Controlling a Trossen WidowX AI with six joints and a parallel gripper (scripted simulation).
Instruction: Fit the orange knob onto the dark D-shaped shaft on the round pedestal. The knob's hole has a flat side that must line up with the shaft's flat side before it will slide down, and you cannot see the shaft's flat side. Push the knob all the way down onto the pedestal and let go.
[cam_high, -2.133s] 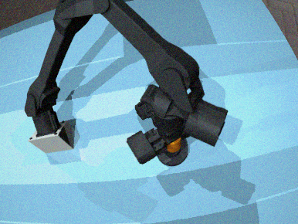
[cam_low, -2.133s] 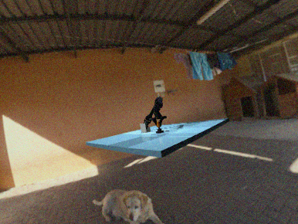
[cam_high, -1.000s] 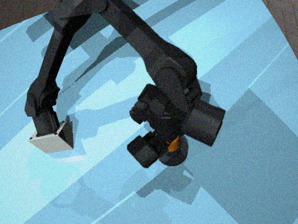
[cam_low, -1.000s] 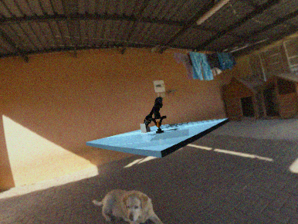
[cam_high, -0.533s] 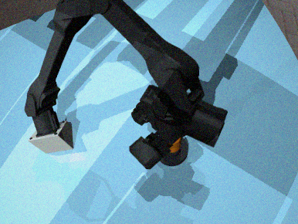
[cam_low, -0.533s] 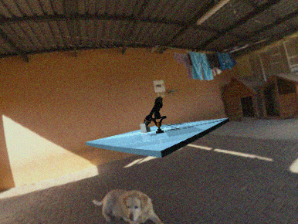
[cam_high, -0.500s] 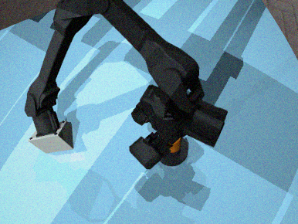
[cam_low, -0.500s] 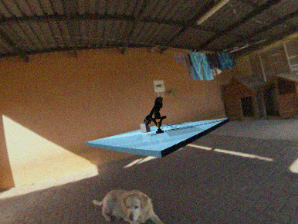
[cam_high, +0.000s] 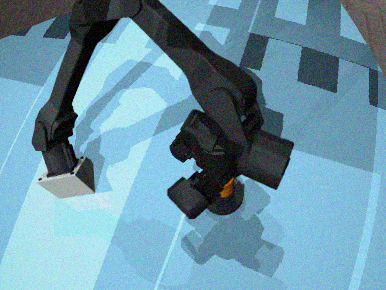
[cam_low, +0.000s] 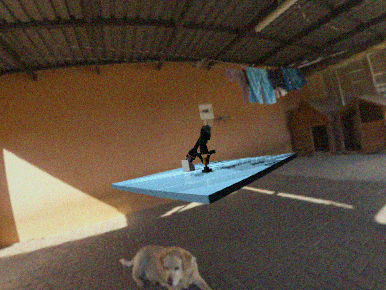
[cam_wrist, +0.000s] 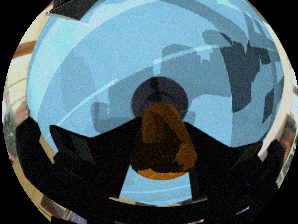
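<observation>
My gripper tip is now 2 cm below the orange knob. The rest, counted from my gripper tip: dark round pedestal: 4 cm below.
</observation>
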